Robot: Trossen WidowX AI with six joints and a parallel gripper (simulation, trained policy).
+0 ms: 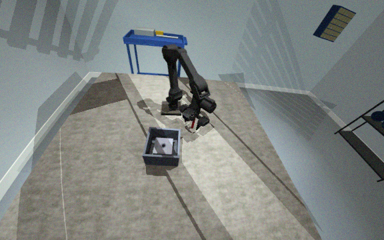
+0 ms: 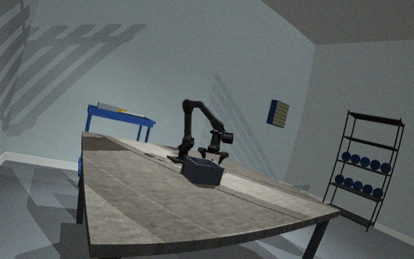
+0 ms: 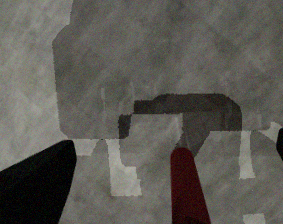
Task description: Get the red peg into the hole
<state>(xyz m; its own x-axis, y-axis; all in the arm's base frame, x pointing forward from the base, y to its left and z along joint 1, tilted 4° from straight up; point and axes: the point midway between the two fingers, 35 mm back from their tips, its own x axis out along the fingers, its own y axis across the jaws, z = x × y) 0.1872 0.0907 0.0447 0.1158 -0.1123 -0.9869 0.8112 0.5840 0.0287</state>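
My gripper tip is 20 mm past the red peg and 20 mm to the right of it. From my gripper tip the other things lie so: plate 130 mm ahead, 170 mm to the right, 10 mm above; box 130 mm ahead, 170 mm to the right, 10 mm below.
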